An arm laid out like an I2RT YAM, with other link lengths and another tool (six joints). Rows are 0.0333 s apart.
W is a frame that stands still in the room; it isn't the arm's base.
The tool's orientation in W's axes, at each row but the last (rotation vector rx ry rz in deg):
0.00, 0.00, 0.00
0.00, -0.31, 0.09
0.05, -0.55, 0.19
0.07, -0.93, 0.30
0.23, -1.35, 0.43
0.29, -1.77, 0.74
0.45, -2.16, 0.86
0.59, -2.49, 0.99
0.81, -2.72, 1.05
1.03, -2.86, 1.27
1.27, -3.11, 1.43
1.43, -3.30, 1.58
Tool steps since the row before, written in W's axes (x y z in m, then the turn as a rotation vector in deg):
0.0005, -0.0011, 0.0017, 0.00, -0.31, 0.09
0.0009, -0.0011, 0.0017, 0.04, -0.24, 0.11
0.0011, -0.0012, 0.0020, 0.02, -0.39, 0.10
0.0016, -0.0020, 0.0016, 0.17, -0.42, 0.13
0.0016, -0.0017, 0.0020, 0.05, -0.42, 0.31
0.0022, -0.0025, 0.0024, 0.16, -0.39, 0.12
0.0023, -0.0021, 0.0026, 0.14, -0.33, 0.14
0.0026, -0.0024, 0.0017, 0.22, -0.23, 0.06
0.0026, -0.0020, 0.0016, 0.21, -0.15, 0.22
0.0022, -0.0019, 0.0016, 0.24, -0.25, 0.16
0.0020, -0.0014, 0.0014, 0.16, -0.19, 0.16
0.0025, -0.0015, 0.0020, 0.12, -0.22, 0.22
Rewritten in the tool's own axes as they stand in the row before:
0.0005, -0.0011, 0.0017, 0.00, -0.31, 0.09
0.0009, -0.0011, 0.0017, 0.04, -0.24, 0.11
0.0011, -0.0012, 0.0020, 0.02, -0.39, 0.10
0.0016, -0.0020, 0.0016, 0.17, -0.42, 0.13
0.0016, -0.0017, 0.0020, 0.05, -0.42, 0.31
0.0022, -0.0025, 0.0023, 0.16, -0.39, 0.12
0.0024, -0.0021, 0.0025, 0.14, -0.33, 0.14
0.0026, -0.0024, 0.0016, 0.22, -0.23, 0.05
0.0026, -0.0020, 0.0015, 0.22, -0.15, 0.21
0.0022, -0.0019, 0.0015, 0.24, -0.25, 0.15
0.0020, -0.0014, 0.0013, 0.16, -0.19, 0.16
0.0026, -0.0015, 0.0019, 0.13, -0.22, 0.22

